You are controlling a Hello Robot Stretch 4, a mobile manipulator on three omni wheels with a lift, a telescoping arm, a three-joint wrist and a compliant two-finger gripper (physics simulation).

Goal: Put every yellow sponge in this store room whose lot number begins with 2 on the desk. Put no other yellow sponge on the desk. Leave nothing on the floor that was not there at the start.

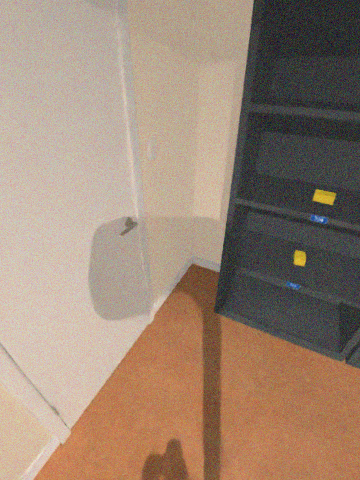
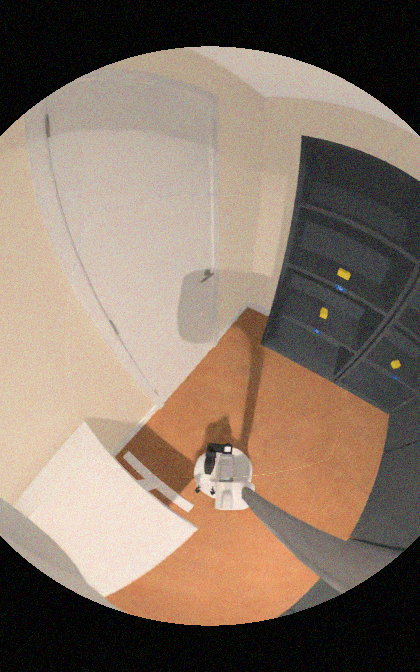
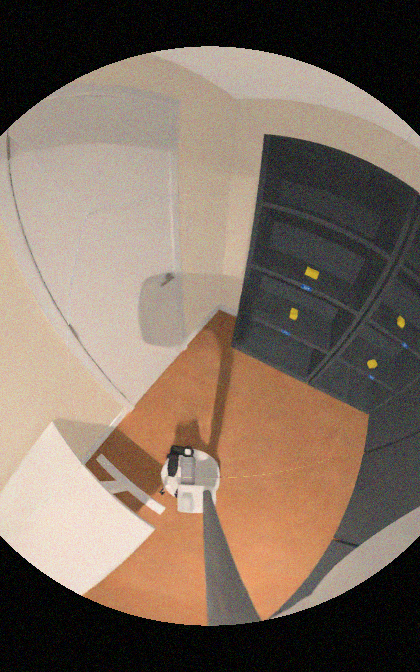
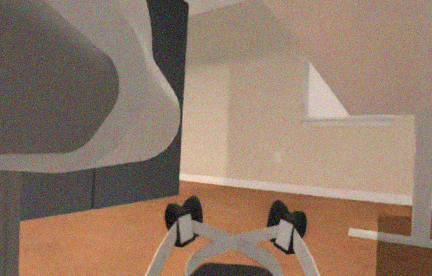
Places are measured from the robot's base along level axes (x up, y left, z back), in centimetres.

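Where they show: gripper, between the fingertips: [image 4: 234, 214].
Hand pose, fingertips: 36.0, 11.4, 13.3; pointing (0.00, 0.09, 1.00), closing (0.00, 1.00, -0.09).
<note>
Things, the pixels of their centre, and the offset from my fingertips, as dx, dy, dz. "spot": a spot on its surface instead.
- blue label, a spot on its surface: [image 1: 319, 219] spot: +58.7, -88.2, -115.9
- second yellow sponge, middle of its body: [image 1: 299, 257] +16.9, -101.4, -136.1
A yellow sponge [image 1: 324, 197] [image 2: 343, 273] [image 3: 312, 273] lies on a shelf of the dark shelf unit, above a blue label [image 1: 319, 219]. A second yellow sponge [image 1: 299, 258] [image 2: 324, 313] [image 3: 293, 314] lies one shelf lower, above another blue label [image 1: 293, 285]. A third yellow sponge [image 2: 395, 364] [image 3: 372, 364] and a fourth sponge [image 3: 401, 322] are in the neighbouring unit. The lot numbers are too small to read. The white desk [image 2: 115, 515] [image 3: 75, 510] stands at the lower left. My gripper [image 4: 234, 214] is open and empty, away from the sponges and beside the desk.
Dark shelf unit [image 1: 233, 210] stands in the corner beside a closed white door [image 1: 65, 200] [image 2: 140, 210]. More dark units [image 2: 400, 490] [image 3: 385, 480] line the right side. The desk's white foot [image 2: 175, 495] [image 3: 145, 495] reaches over the floor near my base [image 2: 225, 470] [image 3: 192, 472].
</note>
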